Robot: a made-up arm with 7 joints. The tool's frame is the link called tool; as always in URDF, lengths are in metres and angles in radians.
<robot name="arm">
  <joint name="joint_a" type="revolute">
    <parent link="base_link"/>
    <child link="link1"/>
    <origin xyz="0 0 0.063" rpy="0 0 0"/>
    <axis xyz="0 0 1"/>
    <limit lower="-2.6" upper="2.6"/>
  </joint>
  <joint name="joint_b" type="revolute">
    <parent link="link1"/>
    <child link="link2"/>
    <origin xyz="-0.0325 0.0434 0.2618" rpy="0 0 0"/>
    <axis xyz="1 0 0"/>
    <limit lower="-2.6" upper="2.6"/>
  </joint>
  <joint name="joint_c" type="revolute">
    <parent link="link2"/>
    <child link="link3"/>
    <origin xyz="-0.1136 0.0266 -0.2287" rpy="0 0 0"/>
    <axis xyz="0 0 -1"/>
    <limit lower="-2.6" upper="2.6"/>
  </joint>
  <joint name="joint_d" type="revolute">
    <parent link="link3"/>
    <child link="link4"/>
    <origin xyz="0.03 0.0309 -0.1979" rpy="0 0 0"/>
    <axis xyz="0 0 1"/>
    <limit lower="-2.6" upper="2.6"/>
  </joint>
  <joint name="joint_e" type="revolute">
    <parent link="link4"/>
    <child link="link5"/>
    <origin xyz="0.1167 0.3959 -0.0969" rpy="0 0 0"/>
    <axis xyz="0 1 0"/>
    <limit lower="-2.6" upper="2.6"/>
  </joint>
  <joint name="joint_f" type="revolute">
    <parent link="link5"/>
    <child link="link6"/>
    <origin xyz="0.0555 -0.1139 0.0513" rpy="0 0 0"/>
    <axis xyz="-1 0 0"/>
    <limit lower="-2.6" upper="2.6"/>
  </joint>
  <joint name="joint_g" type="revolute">
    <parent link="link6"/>
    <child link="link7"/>
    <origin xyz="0.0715 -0.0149 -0.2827" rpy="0 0 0"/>
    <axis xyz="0 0 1"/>
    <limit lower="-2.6" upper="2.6"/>
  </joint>
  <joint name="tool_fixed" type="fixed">
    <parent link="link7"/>
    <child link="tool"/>
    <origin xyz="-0.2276 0.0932 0.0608" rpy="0 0 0"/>
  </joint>
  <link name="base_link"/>
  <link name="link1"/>
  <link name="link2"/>
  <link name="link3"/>
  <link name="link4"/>
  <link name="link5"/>
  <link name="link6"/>
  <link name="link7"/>
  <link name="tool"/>
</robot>
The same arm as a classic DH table. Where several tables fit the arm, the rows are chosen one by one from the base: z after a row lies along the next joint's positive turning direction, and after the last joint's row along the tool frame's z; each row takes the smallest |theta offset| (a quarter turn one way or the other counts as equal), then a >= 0, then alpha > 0; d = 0 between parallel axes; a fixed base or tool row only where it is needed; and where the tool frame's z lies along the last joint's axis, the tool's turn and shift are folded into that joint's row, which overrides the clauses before.
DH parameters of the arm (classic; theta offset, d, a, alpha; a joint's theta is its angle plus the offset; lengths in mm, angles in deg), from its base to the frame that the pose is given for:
joint_a: 90 324.8 43.4 90
joint_b: 0 -146.1 26.6 90
joint_c: 44.15 0 43.1 180
joint_d: -45.85 -523.5 116.7 -90
joint_e: -90 282 51.3 90
joint_f: -90 -127 14.9 -90
joint_g: 67.73 0 -245.9 0
tool (fixed): 22.27 -221.9 0 0
Joint limits (deg, base to tool): -148.97..148.97 -148.97..148.97 -148.97..148.97 -148.97..148.97 -148.97..148.97 -148.97..148.97 -148.97..148.97

